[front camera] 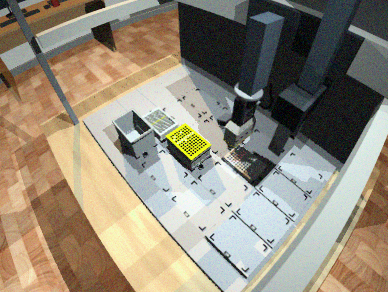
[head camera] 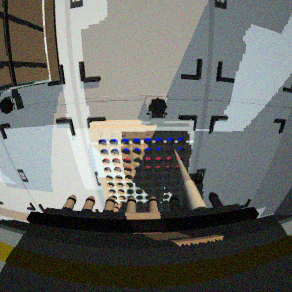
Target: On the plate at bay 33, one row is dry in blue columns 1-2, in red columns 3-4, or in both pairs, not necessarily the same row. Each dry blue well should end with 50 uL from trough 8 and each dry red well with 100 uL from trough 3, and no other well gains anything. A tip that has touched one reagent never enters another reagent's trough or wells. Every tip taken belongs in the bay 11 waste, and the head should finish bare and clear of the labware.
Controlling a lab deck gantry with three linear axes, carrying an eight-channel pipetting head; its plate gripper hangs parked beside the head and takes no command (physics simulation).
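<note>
The plate (front camera: 240,161) (head camera: 107,124) lies under the pipetting head (front camera: 240,131). In the head camera it shows two lines of blue wells (head camera: 126,141) and, below them, two lines of red wells (head camera: 158,159); shadow makes some wells hard to judge. One channel carries a pale tip (head camera: 188,182), whose end appears over the second blue line near the right side; its height and contents cannot be told. The other nozzles look bare. The parked plate gripper (front camera: 286,142) hangs beside the head, its paddles apart and nothing seen between them. The grey waste bin (front camera: 134,137) and trough rack (front camera: 161,122) stand at left.
A yellow tip rack (front camera: 189,142) stands between the trough rack and the plate in the front camera. The dark gripper carriage (front camera: 300,102) hangs right of the head. A dark back wall (front camera: 210,45) rises behind the deck. Black corner brackets mark the bays.
</note>
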